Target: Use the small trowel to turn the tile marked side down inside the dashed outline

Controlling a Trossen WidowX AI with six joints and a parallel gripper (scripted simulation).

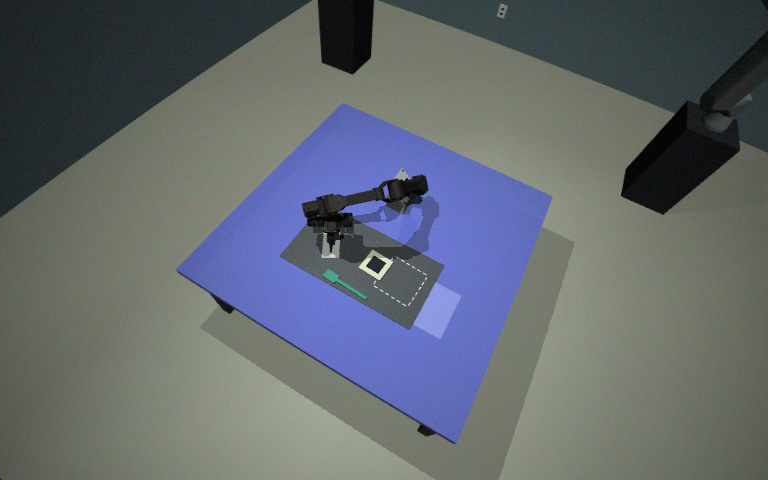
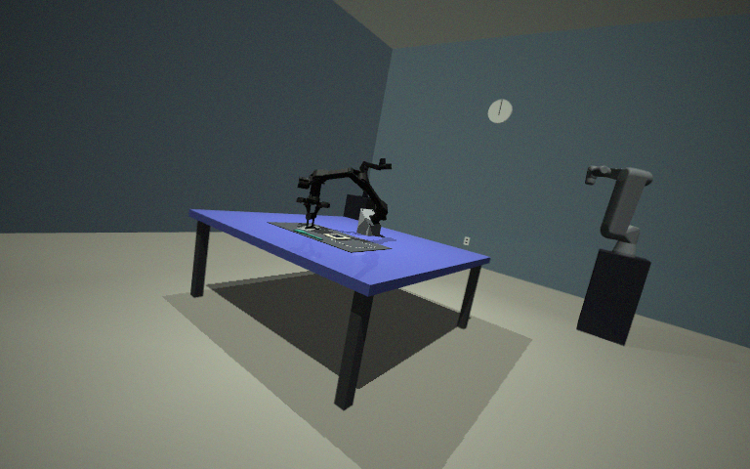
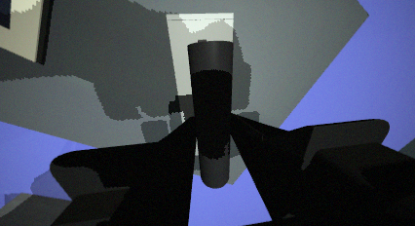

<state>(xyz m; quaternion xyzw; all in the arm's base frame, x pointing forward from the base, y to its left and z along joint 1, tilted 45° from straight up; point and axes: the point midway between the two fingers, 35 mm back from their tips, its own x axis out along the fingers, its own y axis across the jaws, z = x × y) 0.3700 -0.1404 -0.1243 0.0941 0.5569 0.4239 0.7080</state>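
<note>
Now: the dark mat 18 cm to the left of my gripper tip, 8 cm below it and 3 cm ahead of it. From my gripper tip the other things lie so: green trowel (17 cm ahead, 15 cm to the left, 6 cm below); then cream tile (24 cm to the left, 6 cm below, 2 cm ahead).
</note>
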